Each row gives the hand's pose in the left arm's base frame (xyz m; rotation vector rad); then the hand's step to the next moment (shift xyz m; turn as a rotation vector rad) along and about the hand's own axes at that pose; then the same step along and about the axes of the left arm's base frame.
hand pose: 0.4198 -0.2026 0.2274 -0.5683 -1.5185 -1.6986
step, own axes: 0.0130 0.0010 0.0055 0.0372 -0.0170 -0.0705
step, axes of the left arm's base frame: -0.0079 0.0021 0.0115 -0.0242 -0.0777 0.0043
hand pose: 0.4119 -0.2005 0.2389 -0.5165 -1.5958 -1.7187
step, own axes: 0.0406 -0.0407 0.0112 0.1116 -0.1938 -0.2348
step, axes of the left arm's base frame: -0.0585 0.0002 0.0030 -0.1727 -0.2600 -0.0879
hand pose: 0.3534 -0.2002 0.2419 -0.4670 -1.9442 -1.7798
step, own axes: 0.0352 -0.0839 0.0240 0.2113 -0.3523 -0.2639
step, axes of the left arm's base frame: -0.0771 0.0130 -0.0523 -0.3383 -0.3113 -0.1645
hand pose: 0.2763 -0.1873 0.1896 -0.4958 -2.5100 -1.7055
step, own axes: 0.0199 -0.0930 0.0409 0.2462 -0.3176 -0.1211
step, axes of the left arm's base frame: -0.0416 0.0109 -0.0942 -0.3432 -0.1611 -0.1801
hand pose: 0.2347 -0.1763 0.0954 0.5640 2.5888 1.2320
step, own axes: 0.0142 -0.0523 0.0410 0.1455 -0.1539 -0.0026
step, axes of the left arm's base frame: -0.0112 0.0046 -0.0669 -0.1701 -0.0278 -0.1231
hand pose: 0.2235 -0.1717 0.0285 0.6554 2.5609 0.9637
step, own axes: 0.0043 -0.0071 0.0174 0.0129 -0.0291 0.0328
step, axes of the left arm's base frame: 0.0020 0.0068 -0.0179 -0.0049 0.0048 -0.0452
